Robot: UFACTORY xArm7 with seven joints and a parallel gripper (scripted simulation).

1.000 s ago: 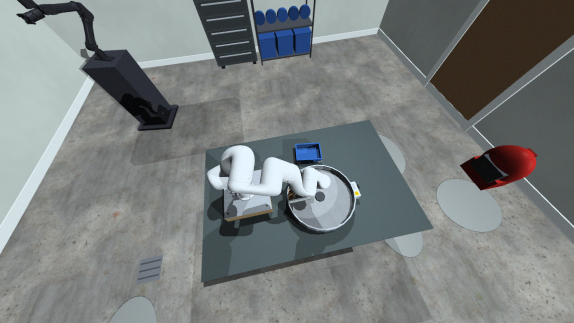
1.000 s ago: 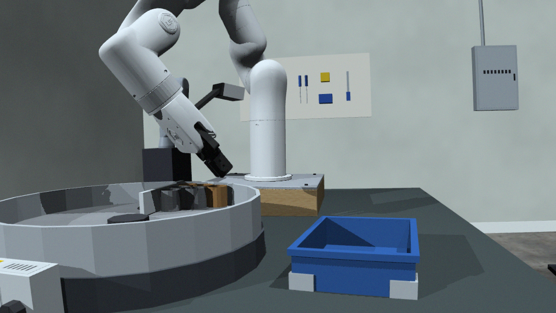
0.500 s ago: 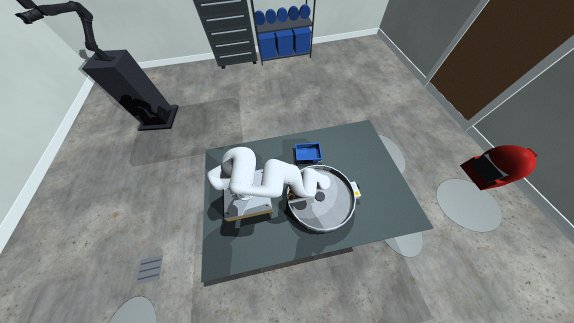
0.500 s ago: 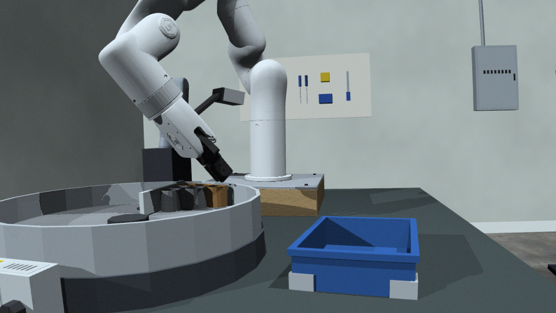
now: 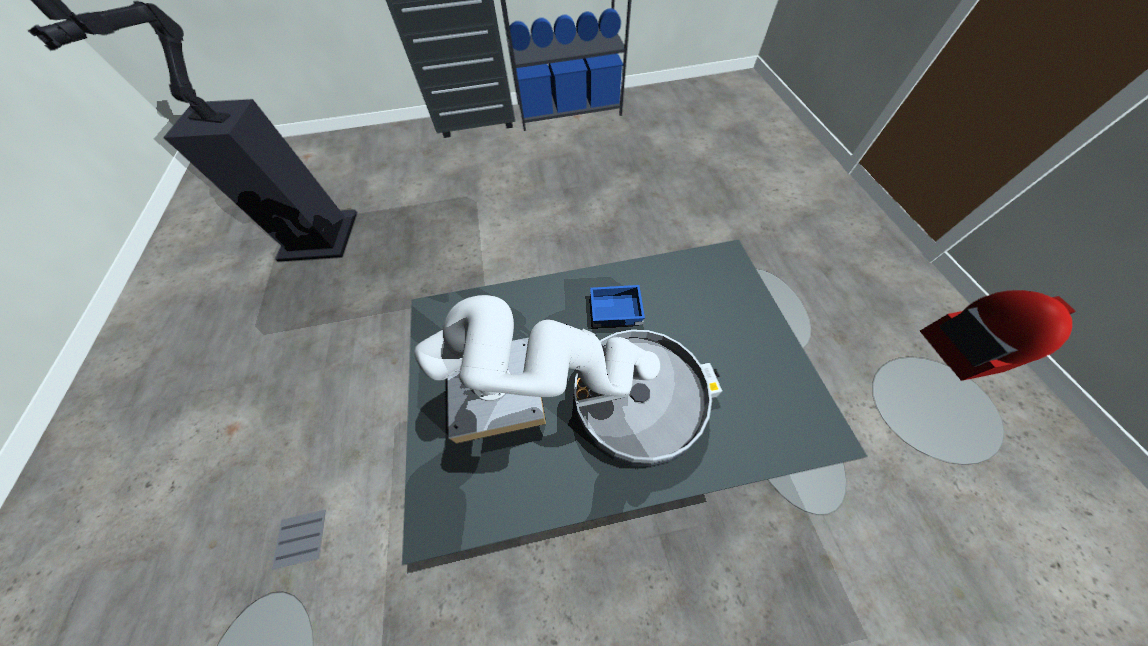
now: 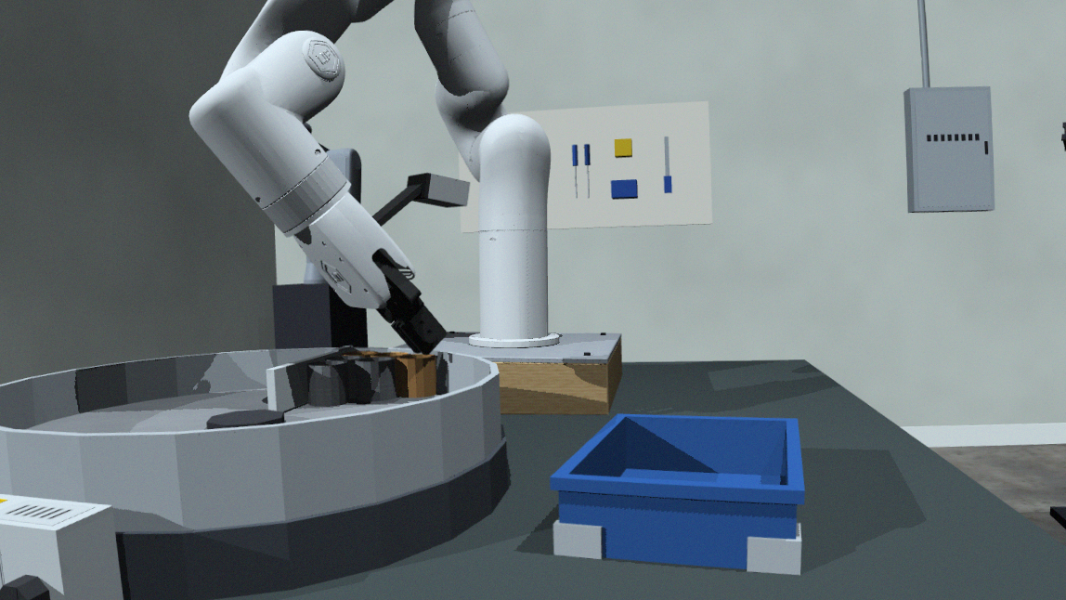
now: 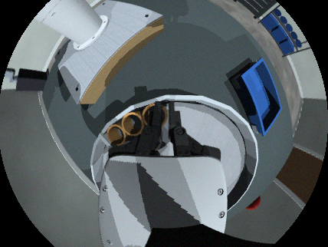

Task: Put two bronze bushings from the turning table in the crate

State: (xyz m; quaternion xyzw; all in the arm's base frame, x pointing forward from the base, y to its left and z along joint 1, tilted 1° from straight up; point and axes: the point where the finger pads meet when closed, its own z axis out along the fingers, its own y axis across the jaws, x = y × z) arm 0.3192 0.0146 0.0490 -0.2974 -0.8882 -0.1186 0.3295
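My gripper is now 270 mm to the right of the blue crate, 130 mm short of it and 100 mm above it. From my hand the other things lie so: round grey turning table (160 mm ahead, 80 mm to the right, 70 mm below).
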